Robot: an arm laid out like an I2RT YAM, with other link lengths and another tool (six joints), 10 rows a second.
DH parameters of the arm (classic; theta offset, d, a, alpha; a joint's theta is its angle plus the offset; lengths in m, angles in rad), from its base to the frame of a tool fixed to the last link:
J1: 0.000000 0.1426 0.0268 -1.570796
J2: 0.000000 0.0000 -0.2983 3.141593
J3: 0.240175 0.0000 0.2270 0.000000
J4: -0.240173 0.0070 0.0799 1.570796
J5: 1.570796 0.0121 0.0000 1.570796
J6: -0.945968 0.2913 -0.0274 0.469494
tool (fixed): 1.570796 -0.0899 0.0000 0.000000
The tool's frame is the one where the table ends.
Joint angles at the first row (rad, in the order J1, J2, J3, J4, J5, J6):
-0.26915, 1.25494, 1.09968, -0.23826, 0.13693, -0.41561
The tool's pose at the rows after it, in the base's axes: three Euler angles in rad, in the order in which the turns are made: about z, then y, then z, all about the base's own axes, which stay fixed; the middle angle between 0 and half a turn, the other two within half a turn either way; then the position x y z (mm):
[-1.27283 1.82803 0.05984 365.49 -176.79 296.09]
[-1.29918 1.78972 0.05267 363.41 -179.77 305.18]
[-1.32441 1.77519 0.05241 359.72 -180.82 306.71]
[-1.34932 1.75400 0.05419 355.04 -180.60 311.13]
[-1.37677 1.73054 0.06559 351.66 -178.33 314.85]
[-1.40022 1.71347 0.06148 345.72 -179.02 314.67]
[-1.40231 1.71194 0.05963 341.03 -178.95 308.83]
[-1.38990 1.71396 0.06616 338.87 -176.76 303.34]
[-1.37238 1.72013 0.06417 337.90 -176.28 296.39]
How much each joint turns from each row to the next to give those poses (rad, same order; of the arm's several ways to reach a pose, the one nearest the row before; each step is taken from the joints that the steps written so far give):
-0.01069, -0.03238, -0.03350, 0.02802, -0.00486, -0.01042
-0.00970, -0.02640, -0.02738, 0.04743, -0.00441, -0.01372
-0.00596, -0.02415, -0.03625, 0.03673, -0.00495, -0.02094
-0.00489, -0.03103, -0.03266, 0.03212, -0.00668, -0.01835
-0.00261, -0.03196, -0.03962, 0.04148, -0.01395, -0.02119
-0.00606, -0.03083, -0.04643, 0.04155, -0.00201, -0.01636
-0.00521, -0.01808, -0.03542, 0.01971, -0.00329, -0.00209
-0.00167, -0.00909, -0.01677, 0.00043, -0.00850, 0.00916
-0.00004, 0.00175, -0.01168, -0.00003, 0.00143, 0.01450

